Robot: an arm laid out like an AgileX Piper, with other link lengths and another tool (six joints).
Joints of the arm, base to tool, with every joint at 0 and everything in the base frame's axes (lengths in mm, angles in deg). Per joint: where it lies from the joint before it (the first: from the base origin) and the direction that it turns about. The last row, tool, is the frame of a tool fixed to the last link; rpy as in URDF.
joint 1: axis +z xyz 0 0 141.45
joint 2: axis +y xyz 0 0 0
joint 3: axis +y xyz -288.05 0 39.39
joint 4: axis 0.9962 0 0.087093 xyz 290.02 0 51.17
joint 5: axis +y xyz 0 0 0
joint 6: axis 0.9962 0 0.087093 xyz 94.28 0 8.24
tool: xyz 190.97 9 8.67 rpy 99.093 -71.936 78.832
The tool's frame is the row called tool.
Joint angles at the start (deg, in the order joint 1, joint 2, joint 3, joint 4, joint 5, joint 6):
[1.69 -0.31 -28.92 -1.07 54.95 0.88]
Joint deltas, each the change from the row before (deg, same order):
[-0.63 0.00 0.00 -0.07 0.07 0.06]
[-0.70 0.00 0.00 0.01 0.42 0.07]
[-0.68 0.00 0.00 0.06 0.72 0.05]
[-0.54 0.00 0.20 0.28 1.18 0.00]
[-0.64 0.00 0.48 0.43 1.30 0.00]
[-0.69 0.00 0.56 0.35 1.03 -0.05]
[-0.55 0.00 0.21 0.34 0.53 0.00]
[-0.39 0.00 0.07 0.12 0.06 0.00]
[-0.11 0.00 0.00 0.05 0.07 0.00]
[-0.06 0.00 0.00 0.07 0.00 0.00]
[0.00 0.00 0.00 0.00 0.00 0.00]
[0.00 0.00 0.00 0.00 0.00 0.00]
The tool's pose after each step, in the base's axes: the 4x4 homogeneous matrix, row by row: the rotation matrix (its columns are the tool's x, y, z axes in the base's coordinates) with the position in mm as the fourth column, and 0 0 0 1 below. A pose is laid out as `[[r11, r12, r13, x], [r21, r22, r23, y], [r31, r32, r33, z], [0, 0, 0, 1]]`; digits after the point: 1 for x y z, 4 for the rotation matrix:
[[0.4671, 0.1105, 0.8773, 204.1], [0.3058, -0.9511, -0.0431, 8.2], [0.8296, 0.2884, -0.4781, 256.7], [0, 0, 0, 1]]
[[0.4770, 0.1005, 0.8731, 203.3], [0.2988, -0.9528, -0.0536, 5.7], [0.8265, 0.2864, -0.4846, 254.8], [0, 0, 0, 1]]
[[0.4909, 0.0928, 0.8663, 202.0], [0.2916, -0.9545, -0.0629, 3.5], [0.8210, 0.2835, -0.4956, 251.5], [0, 0, 0, 1]]
[[0.5125, 0.0929, 0.8537, 199.8], [0.2844, -0.9564, -0.0667, 2.8], [0.8102, 0.2770, -0.5165, 244.4], [0, 0, 0, 1]]
[[0.5393, 0.0945, 0.8368, 197.6], [0.2750, -0.9590, -0.0690, 2.4], [0.7959, 0.2674, -0.5432, 234.6], [0, 0, 0, 1]]
[[0.5634, 0.0937, 0.8209, 195.7], [0.2663, -0.9611, -0.0730, 1.6], [0.7821, 0.2597, -0.5664, 225.3], [0, 0, 0, 1]]
[[0.5749, 0.0908, 0.8132, 194.7], [0.2584, -0.9631, -0.0751, 1.3], [0.7764, 0.2533, -0.5772, 221.3], [0, 0, 0, 1]]
[[0.5781, 0.0859, 0.8115, 194.6], [0.2536, -0.9641, -0.0786, 0.5], [0.7756, 0.2513, -0.5791, 220.4], [0, 0, 0, 1]]
[[0.5793, 0.0848, 0.8107, 194.4], [0.2522, -0.9644, -0.0793, 0.4], [0.7751, 0.2504, -0.5801, 220.1], [0, 0, 0, 1]]
[[0.5794, 0.0845, 0.8107, 194.4], [0.2512, -0.9647, -0.0790, 0.5], [0.7754, 0.2494, -0.5801, 220.1], [0, 0, 0, 1]]
[[0.5794, 0.0845, 0.8107, 194.4], [0.2512, -0.9647, -0.0790, 0.5], [0.7754, 0.2494, -0.5801, 220.1], [0, 0, 0, 1]]
[[0.5794, 0.0845, 0.8107, 194.4], [0.2512, -0.9647, -0.0790, 0.5], [0.7754, 0.2494, -0.5801, 220.1], [0, 0, 0, 1]]

